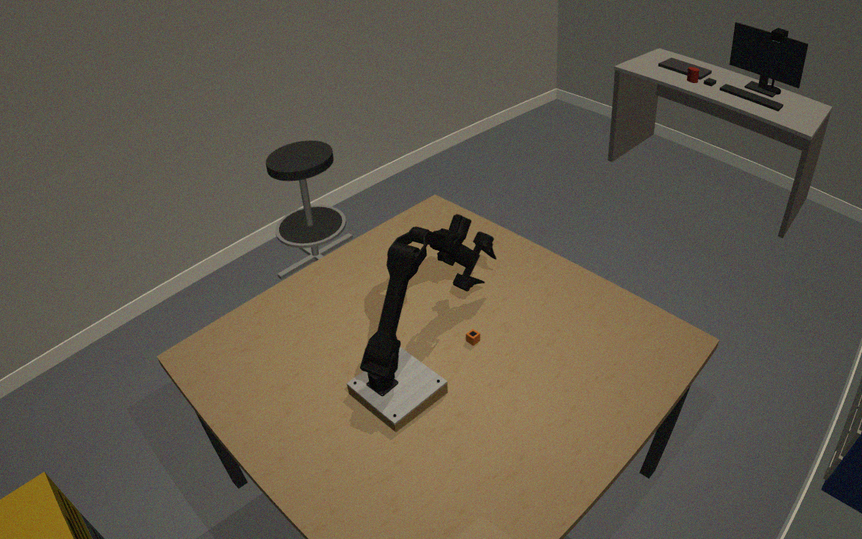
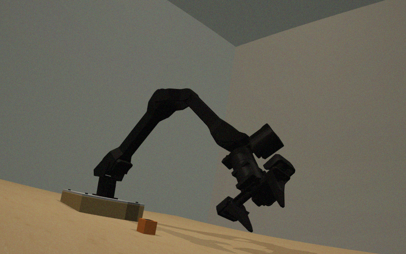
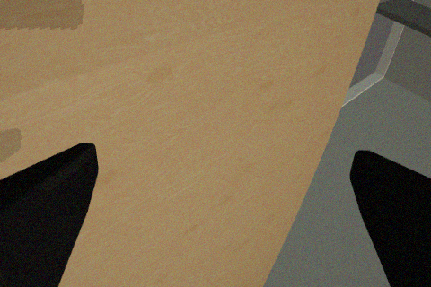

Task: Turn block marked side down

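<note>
Right now the orange block is 22 cm behind my gripper tip, 11 cm to the right of it and 5 cm below it.
</note>
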